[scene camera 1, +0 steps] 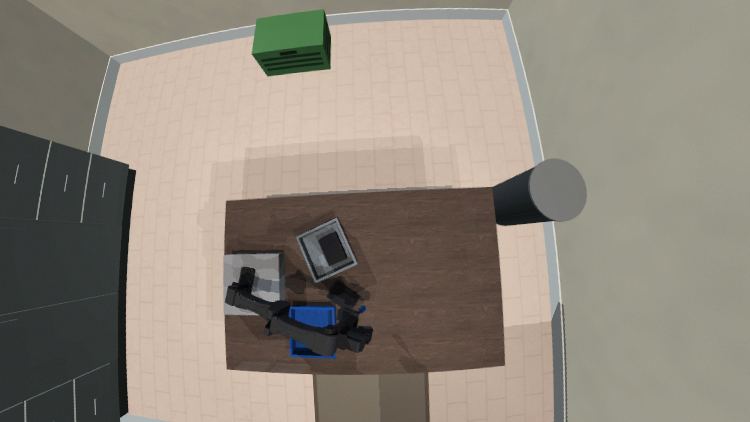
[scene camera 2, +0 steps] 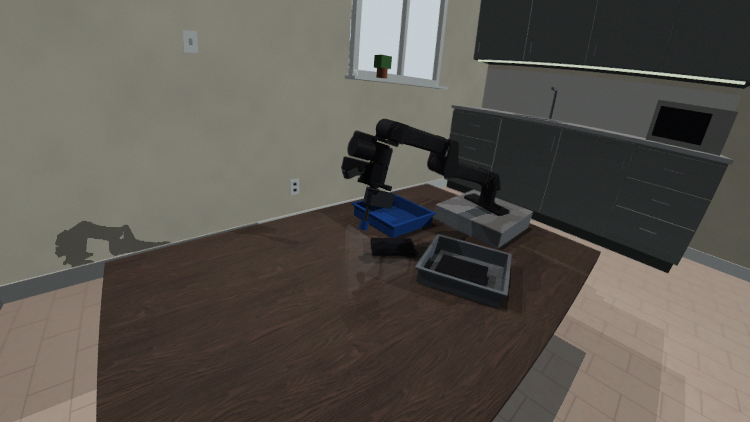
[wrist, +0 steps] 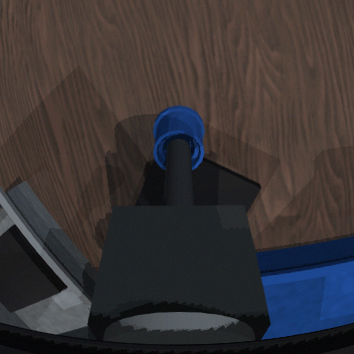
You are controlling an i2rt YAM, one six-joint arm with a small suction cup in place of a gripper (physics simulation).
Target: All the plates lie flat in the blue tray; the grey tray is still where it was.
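Places are measured from the arm's base along level axes (x ahead, y left, z up), in metres.
Pixels of known places: end effector, tool point: (scene camera 1: 363, 308) (scene camera 2: 363, 228) (wrist: 178, 128); arm's base, origin of the base link: (scene camera 1: 245, 287) (scene camera 2: 485, 205).
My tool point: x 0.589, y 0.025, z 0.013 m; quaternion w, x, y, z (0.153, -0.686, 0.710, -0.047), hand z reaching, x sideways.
Observation:
For each thing: its top centre in the pictures, then the offset to it from my tool point.
- second black plate, middle of its top: (wrist: 7, 277) (scene camera 2: 462, 268) (scene camera 1: 332, 249) dx -0.197, dy +0.237, dz -0.050 m
- grey tray, middle of its top: (wrist: 13, 300) (scene camera 2: 467, 260) (scene camera 1: 326, 250) dx -0.223, dy +0.227, dz -0.035 m
- blue tray, middle of its top: (wrist: 342, 336) (scene camera 2: 393, 207) (scene camera 1: 311, 332) dx -0.226, dy -0.176, dz -0.035 m
My suction cup (scene camera 1: 362, 309) (scene camera 2: 363, 224) (wrist: 179, 135) is blue, off and bare, above the table beside a black plate. That black plate (scene camera 1: 343, 293) (scene camera 2: 392, 247) (wrist: 230, 182) is on the table between the two trays; my tool hides part of it in the wrist view. A second black plate (scene camera 1: 332, 248) (scene camera 2: 461, 269) (wrist: 30, 275) lies inside the grey tray (scene camera 1: 307, 259) (scene camera 2: 461, 289) (wrist: 50, 242). The blue tray (scene camera 1: 313, 307) (scene camera 2: 414, 224) (wrist: 310, 270) shows no plate on its visible floor; my arm covers part of it in scene camera 1.
My arm's base stands on a light grey block (scene camera 1: 270, 262) (scene camera 2: 472, 225) at the table's end, near both trays. The arm reaches over the blue tray. A dark column (scene camera 1: 556, 190) stands at the opposite end, and a green cabinet (scene camera 1: 292, 39) stands on the floor.

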